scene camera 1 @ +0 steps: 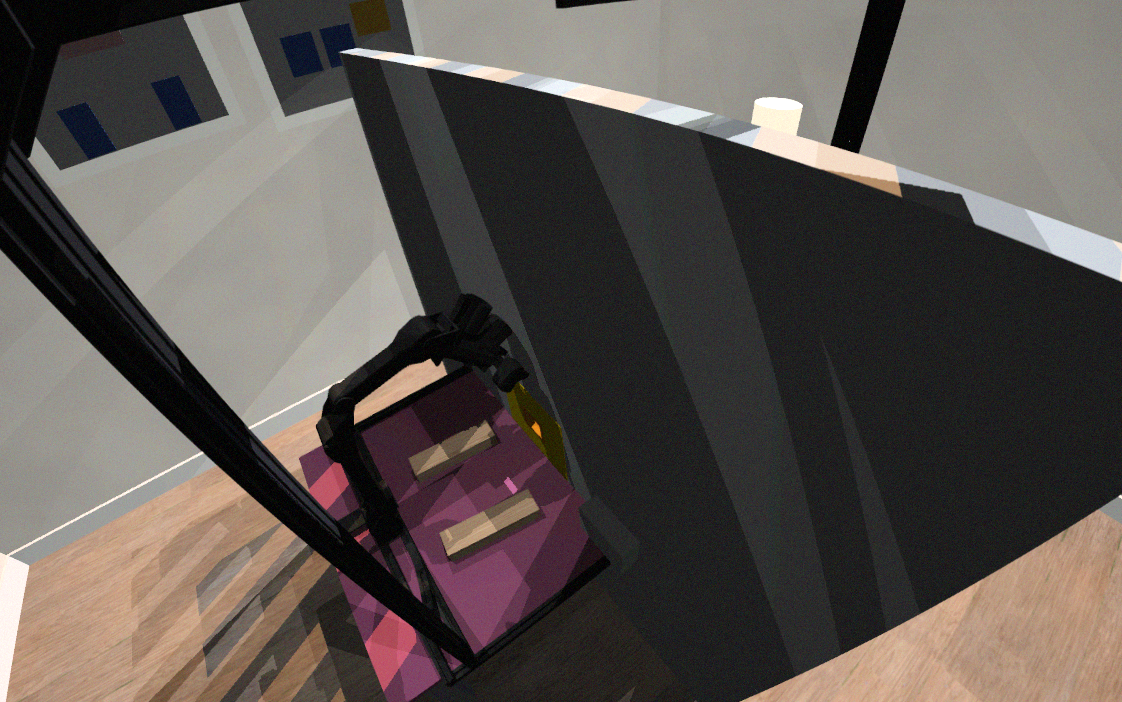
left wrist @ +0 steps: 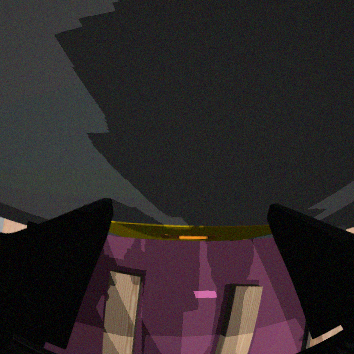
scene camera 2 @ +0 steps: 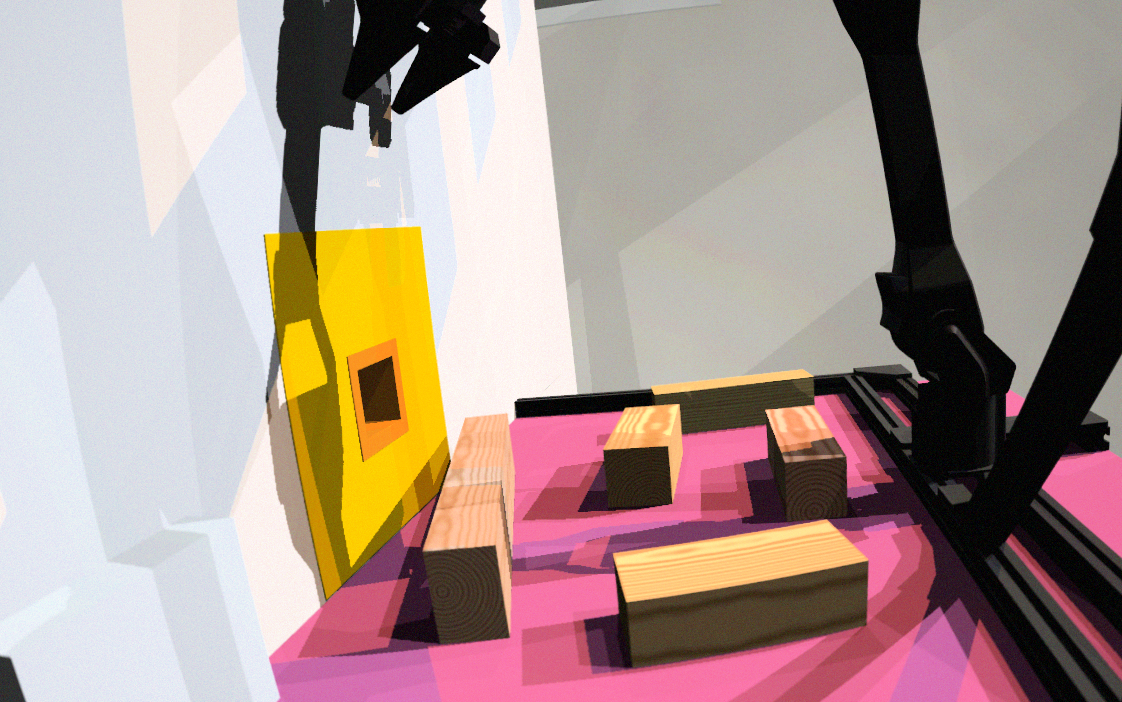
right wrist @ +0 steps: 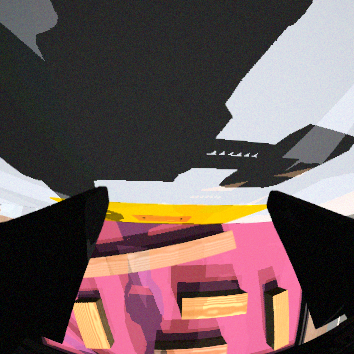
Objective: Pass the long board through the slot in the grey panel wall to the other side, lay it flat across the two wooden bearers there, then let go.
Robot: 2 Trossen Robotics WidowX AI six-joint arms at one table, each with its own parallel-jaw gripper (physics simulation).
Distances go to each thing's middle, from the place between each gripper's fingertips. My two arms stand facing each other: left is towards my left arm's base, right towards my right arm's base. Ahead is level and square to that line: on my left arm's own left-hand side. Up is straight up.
I see the slot (scene camera 2: 375, 378) 21 cm below my left hand, 3 cm to the right of it and 2 cm behind it. Round my left hand: grey block (scene camera 2: 176, 610): 34 cm behind, 27 cm below, 2 cm to the right.
The slot lies 22 cm below my right hand, 4 cm to the left of it and 2 cm behind it. Round my right hand: grey block (34 cm behind, 28 cm below, 5 cm to the left).
